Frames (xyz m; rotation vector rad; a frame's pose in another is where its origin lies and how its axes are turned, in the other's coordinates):
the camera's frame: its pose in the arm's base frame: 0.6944 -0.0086 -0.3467 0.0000 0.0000 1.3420
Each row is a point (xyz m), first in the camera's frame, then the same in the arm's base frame.
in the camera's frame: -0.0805 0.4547 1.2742
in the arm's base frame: 0.2333 0.0161 0.9275
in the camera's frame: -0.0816 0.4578 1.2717
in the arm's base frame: 0.2300 0.0158 0.9250
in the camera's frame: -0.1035 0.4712 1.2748
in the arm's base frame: 0.2120 -0.0025 0.9281
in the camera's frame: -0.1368 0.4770 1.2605
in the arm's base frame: 0.1988 -0.0336 0.9138
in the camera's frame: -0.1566 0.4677 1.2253
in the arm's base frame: 0.2034 -0.0550 0.8786
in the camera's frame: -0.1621 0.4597 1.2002
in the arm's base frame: 0.2099 -0.0622 0.8535
